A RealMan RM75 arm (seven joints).
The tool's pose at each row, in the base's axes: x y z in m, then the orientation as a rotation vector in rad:
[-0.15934, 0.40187, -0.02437, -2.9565, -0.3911, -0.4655]
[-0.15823, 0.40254, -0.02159, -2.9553, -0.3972, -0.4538]
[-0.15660, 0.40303, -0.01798, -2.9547, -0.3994, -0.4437]
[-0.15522, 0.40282, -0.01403, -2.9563, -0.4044, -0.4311]
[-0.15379, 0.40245, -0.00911, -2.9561, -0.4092, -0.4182]
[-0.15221, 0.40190, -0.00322, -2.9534, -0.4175, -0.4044]
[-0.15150, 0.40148, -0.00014, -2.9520, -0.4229, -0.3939]
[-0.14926, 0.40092, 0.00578, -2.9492, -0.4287, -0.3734]
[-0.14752, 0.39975, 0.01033, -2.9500, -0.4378, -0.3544]
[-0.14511, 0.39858, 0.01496, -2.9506, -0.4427, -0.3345]
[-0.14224, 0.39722, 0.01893, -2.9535, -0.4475, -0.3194]
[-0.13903, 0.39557, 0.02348, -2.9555, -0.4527, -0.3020]
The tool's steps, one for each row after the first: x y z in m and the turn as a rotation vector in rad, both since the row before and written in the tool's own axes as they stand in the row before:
[0.00206, -0.00056, -0.00220, 0.0037, -0.0074, -0.0033]
[0.00274, -0.00032, -0.00289, 0.0028, -0.0063, -0.0008]
[0.00242, 0.00025, -0.00341, 0.0011, -0.0086, -0.0026]
[0.00269, 0.00033, -0.00436, 0.0029, -0.0084, -0.0024]
[0.00302, 0.00046, -0.00530, 0.0053, -0.0086, -0.0046]
[0.00142, 0.00032, -0.00284, 0.0034, -0.0067, -0.0029]
[0.00356, 0.00063, -0.00523, 0.0068, -0.0127, -0.0026]
[0.00250, 0.00117, -0.00418, 0.0027, -0.0128, -0.0050]
[0.00309, 0.00137, -0.00415, 0.0032, -0.0131, -0.0021]
[0.00325, 0.00175, -0.00350, -0.0001, -0.0105, -0.0023]
[0.00358, 0.00207, -0.00408, 0.0011, -0.0118, -0.0025]

